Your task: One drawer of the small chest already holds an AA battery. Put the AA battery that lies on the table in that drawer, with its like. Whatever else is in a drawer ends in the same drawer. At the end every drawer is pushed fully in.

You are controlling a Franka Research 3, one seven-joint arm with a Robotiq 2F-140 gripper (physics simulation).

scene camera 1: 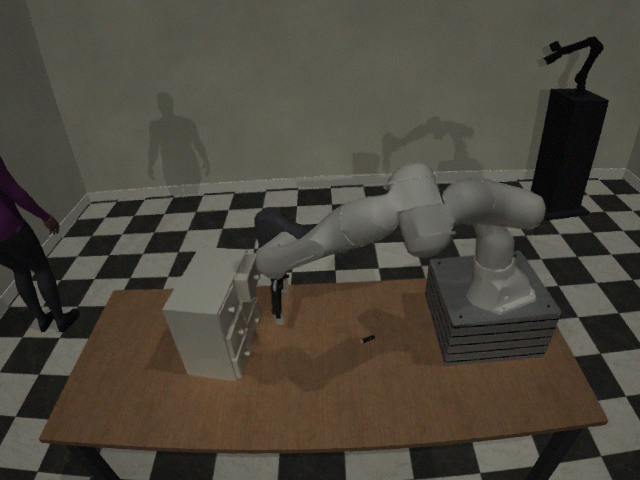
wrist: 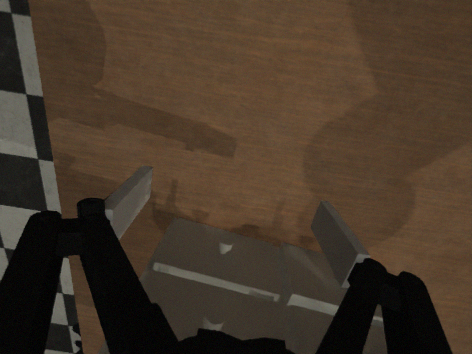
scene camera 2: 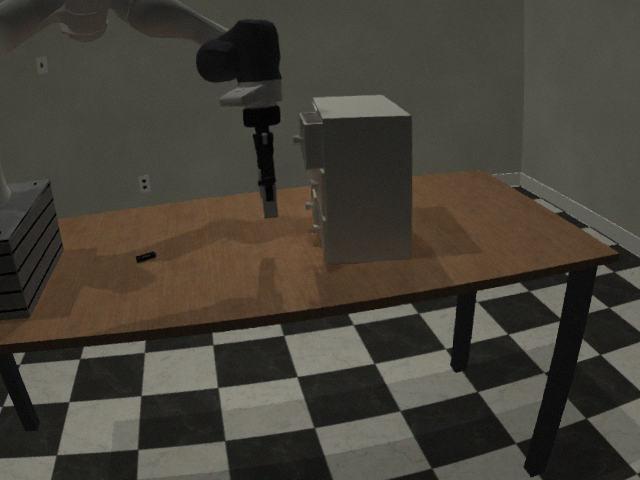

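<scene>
The AA battery (scene camera 1: 368, 338) (scene camera 2: 145, 256), small and dark, lies on the table between the chest and the arm's base. The small white chest (scene camera 1: 201, 335) (scene camera 2: 368, 191) stands at the left in scene camera 1. Its upper drawer (scene camera 1: 242, 287) (scene camera 2: 313, 147) on the far side sticks partly out; its contents are hidden. Lower drawer fronts show knobs and look roughly flush. My gripper (scene camera 1: 282, 302) (scene camera 2: 270, 208) (wrist: 235, 198) is open and empty. It points down in front of the chest's drawer side, above the table and below the level of the protruding drawer.
The wooden table (scene camera 1: 330, 421) (scene camera 2: 206, 289) carries the chest and the grey block (scene camera 1: 498, 335) (scene camera 2: 25, 258) under the arm's base. A person (scene camera 1: 20, 242) stands beyond the table at the left. A black pedestal (scene camera 1: 571, 149) with a small arm stands at the back right.
</scene>
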